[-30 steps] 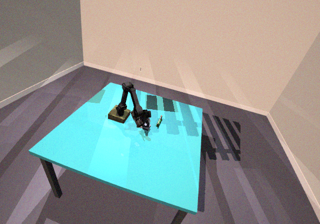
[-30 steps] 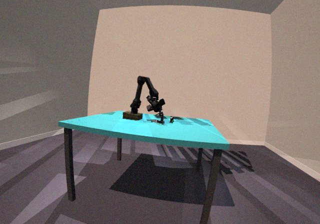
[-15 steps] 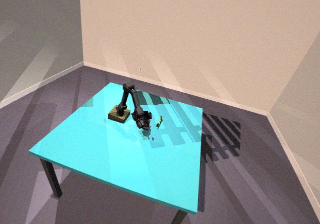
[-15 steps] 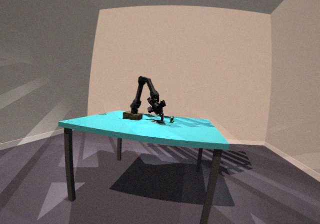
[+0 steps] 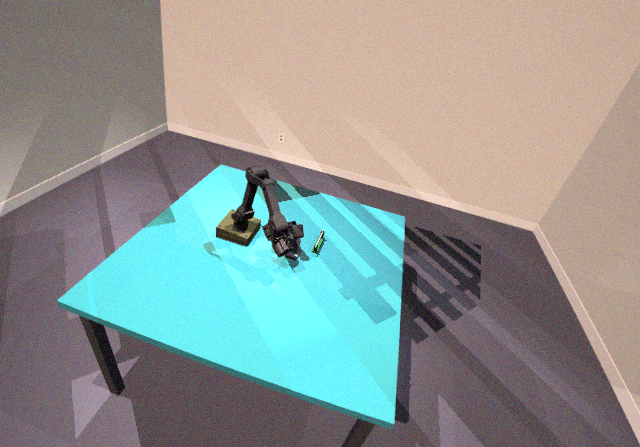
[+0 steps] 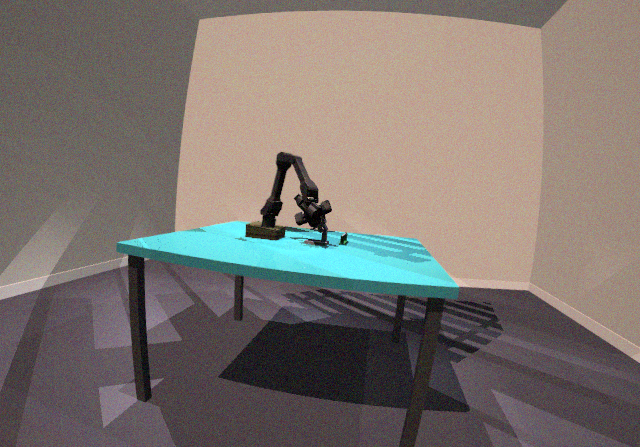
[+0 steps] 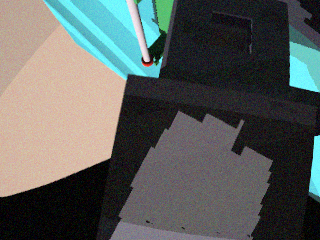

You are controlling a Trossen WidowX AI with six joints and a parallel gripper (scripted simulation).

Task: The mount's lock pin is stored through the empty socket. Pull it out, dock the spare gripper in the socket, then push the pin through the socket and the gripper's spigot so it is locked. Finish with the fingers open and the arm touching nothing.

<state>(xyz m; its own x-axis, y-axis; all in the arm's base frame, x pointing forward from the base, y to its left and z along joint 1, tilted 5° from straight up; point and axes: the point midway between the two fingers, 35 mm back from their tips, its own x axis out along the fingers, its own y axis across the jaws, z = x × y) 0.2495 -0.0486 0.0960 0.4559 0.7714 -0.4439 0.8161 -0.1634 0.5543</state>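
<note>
The spare gripper lies 1 cm to the right of my gripper tip. The rest, counted from my gripper tip: mount (1 cm ahead, 1 cm to the right, 7 cm below); then green pad (14 cm ahead, 9 cm to the left, 10 cm below).
</note>
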